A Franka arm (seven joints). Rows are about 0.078 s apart.
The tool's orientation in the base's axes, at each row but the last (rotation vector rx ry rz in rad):
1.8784, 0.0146, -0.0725
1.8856, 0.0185, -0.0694
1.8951, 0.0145, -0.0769
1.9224, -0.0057, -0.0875
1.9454, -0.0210, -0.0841
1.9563, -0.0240, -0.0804
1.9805, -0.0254, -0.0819
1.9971, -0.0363, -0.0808
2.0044, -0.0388, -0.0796
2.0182, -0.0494, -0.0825
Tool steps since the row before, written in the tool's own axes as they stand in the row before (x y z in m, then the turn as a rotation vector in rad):
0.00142, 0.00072, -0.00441, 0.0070, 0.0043, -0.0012
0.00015, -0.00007, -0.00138, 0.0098, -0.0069, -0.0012
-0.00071, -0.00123, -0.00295, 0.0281, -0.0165, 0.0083
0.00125, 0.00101, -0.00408, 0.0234, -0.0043, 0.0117
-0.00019, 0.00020, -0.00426, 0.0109, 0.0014, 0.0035
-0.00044, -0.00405, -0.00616, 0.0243, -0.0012, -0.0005
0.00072, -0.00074, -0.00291, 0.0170, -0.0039, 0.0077
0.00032, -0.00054, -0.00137, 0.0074, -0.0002, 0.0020
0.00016, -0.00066, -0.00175, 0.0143, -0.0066, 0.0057
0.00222, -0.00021, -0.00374, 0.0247, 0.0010, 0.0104
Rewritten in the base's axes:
0.00164, 0.00394, 0.00194, 0.0072, -0.0004, 0.0041
0.00020, 0.00133, 0.00035, 0.0095, 0.0031, -0.0067
-0.00063, 0.00321, -0.00018, 0.0269, -0.0034, -0.0200
0.00155, 0.00341, 0.00228, 0.0224, -0.0106, -0.0094
0.00011, 0.00389, 0.00175, 0.0107, -0.0044, -0.0005
-0.00011, 0.00725, -0.00142, 0.0242, -0.0004, -0.0020
0.00091, 0.00292, 0.00045, 0.0163, -0.0064, -0.0074
0.00041, 0.00145, 0.00006, 0.0072, -0.0022, -0.0013
0.00028, 0.00185, 0.00013, 0.0138, -0.0033, -0.0089
0.00251, 0.00329, 0.00135, 0.0238, -0.0115, -0.0045

